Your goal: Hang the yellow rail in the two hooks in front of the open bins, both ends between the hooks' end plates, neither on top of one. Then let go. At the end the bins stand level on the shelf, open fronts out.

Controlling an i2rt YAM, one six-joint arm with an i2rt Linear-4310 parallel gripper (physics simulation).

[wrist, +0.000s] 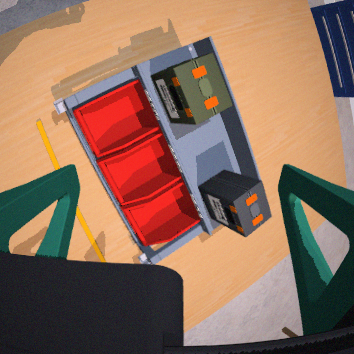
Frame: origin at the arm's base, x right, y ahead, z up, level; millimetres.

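Seen in the pictures: gripper, between the fingertips: (178, 175).
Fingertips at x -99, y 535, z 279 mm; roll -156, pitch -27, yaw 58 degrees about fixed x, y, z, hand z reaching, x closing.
Offsets run from my fingertips to a thing's top centre. "pt": to the spot under its first point. Level surfaces: height alone.
The yellow rail {pt dy -50, dx +0, dz -473 mm} (49, 145) lies on the wooden table to the left of the shelf, apart from it; my left finger covers part of its length. Three red bins {dy +105, dx +30, dz -402 mm} (117, 117) {dy +89, dx +141, dz -402 mm} (141, 170) {dy +74, dx +252, dz -402 mm} (162, 214) sit side by side in the shelf {pt dy +205, dx +156, dz -381 mm} (206, 139), their open sides visible. One hook {pt dy +8, dx -51, dz -428 mm} (60, 106) is at the shelf's upper left corner, the other hook (145, 258) at its lower left corner, both without the rail. My gripper (178, 175) is wide open and empty, high above the shelf, its green fingers at both sides of the view.
An olive case {dy +201, dx +41, dz -284 mm} (205, 87) with orange latches stands on the shelf's upper right part. A dark grey case {dy +169, dx +270, dz -259 mm} (237, 200) with orange latches stands at its lower right. A blue slatted object (340, 50) is at the upper right, beyond the table {dz -483 mm} (280, 100). Shadows fall on the table.
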